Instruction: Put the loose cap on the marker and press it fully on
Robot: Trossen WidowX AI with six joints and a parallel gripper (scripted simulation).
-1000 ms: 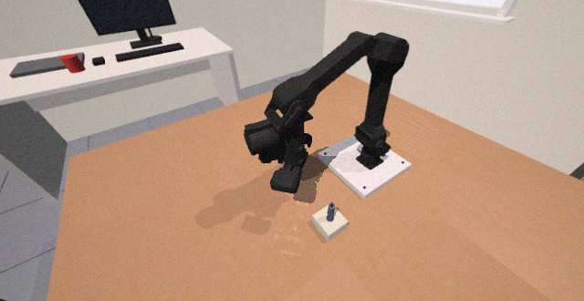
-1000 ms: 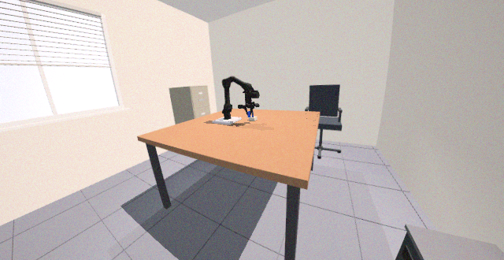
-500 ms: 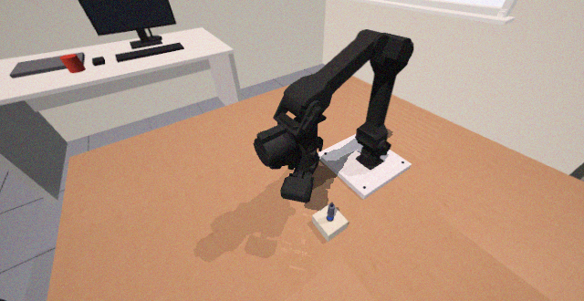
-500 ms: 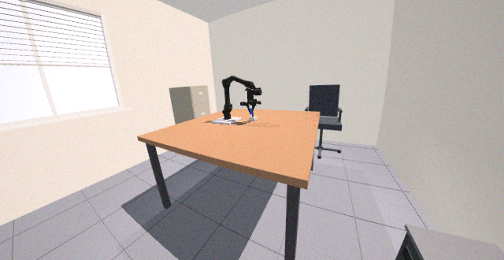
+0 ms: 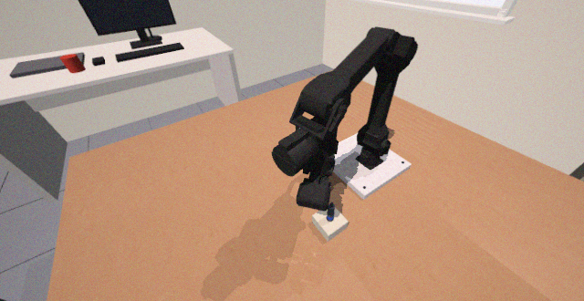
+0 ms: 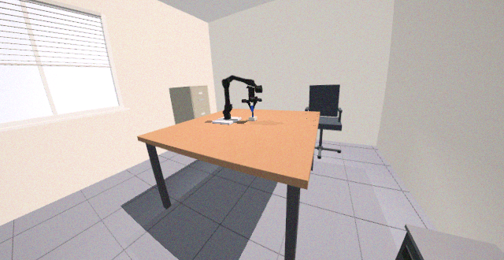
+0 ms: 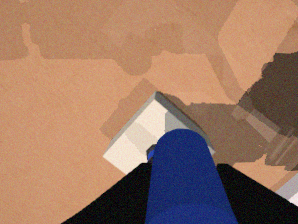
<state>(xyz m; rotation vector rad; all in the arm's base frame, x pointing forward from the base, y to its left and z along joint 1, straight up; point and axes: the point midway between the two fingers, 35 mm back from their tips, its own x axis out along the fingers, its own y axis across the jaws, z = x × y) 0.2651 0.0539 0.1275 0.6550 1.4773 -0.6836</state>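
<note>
My gripper tip is 1 cm past the holder block, 3 cm to the right of it and 10 cm above it. The rest, counted from my gripper tip: blue cap 1 cm above.
</note>
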